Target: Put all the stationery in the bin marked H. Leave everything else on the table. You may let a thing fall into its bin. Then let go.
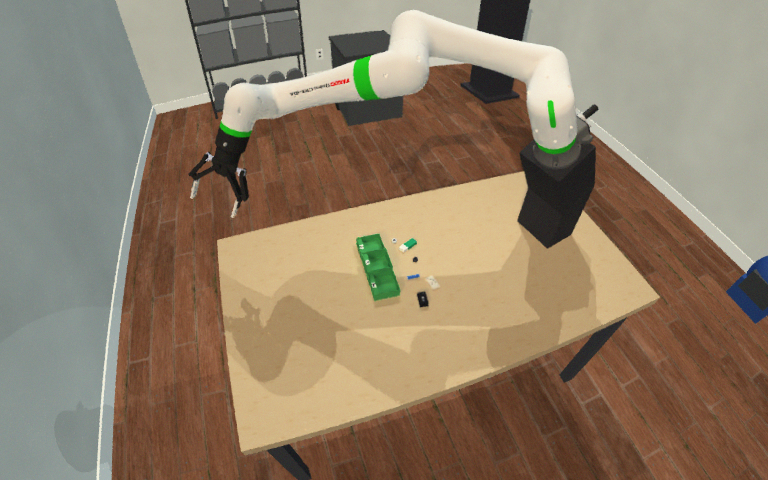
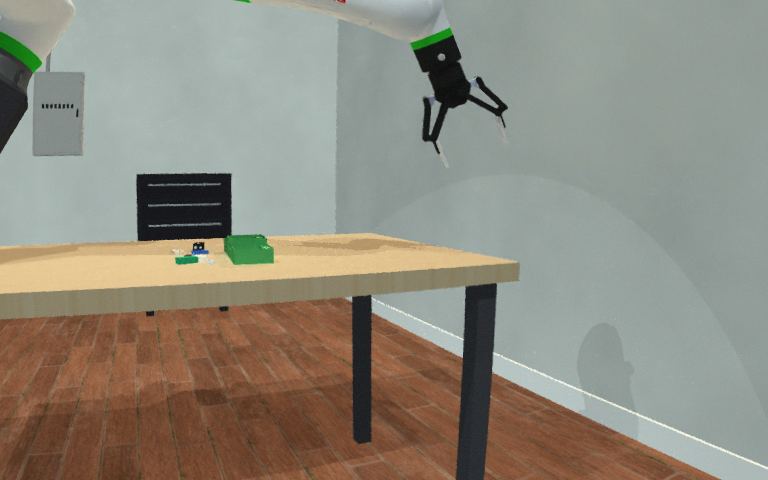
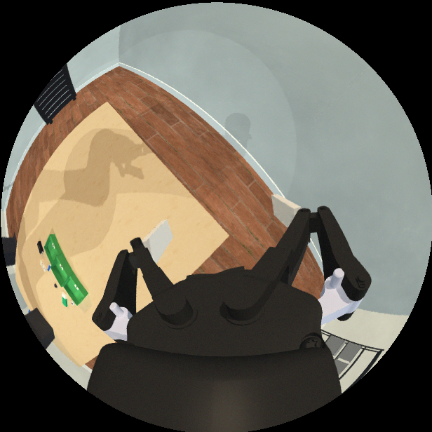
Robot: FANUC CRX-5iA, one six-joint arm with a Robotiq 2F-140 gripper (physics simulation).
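Places are measured from the arm's base along level axes (x ahead, y right, z down), in centimetres.
Pixels of known places: gripper, between the fingertips: point(image 1: 213, 206) point(image 2: 476, 153); arm's base, origin of its link: point(image 1: 556, 149).
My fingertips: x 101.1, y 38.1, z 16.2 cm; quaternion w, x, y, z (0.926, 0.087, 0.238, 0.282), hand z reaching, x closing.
Note:
Ahead of a thing's pixels: the offset from my fingertips to its top centre. Level surfaces: height alone.
My gripper point(image 1: 214, 206) point(image 2: 475, 153) point(image 3: 219, 216) is wide open and empty, high above and beyond the table's far-left end. A green three-compartment bin block @[dx -44.8, dy -27.2, dz +19.2 cm] point(image 1: 386, 294) point(image 2: 249, 251) stands mid-table; its white letters are too small to read surely. Beside it lie a green-and-white eraser-like block @[dx -58.8, dy -22.9, dz +22.5 cm] point(image 1: 408, 244) point(image 2: 186, 260) point(image 3: 64, 300), a small blue piece @[dx -53.8, dy -35.8, dz +22.8 cm] point(image 1: 413, 276) point(image 2: 199, 252) point(image 3: 49, 268), a black box-like thing @[dx -52.2, dy -45.2, dz +22.1 cm] point(image 1: 423, 299) point(image 2: 198, 246) point(image 3: 40, 247), a flat whitish thing @[dx -58.6, dy -40.7, dz +23.1 cm] point(image 1: 432, 281), a small dark thing @[dx -58.2, dy -29.6, dz +23.0 cm] point(image 1: 415, 259) and a tiny white thing @[dx -55.5, dy -18.7, dz +23.0 cm] point(image 1: 394, 240).
The wooden table @[dz +23.8 cm] point(image 1: 294, 396) point(image 2: 441, 266) point(image 3: 165, 195) bears the arm's black pedestal point(image 1: 557, 198). A shelf rack point(image 1: 206, 67), a dark cabinet point(image 1: 373, 110) and a tall black column point(image 1: 501, 45) stand behind. A wall point(image 2: 623, 113) rises beyond the gripper.

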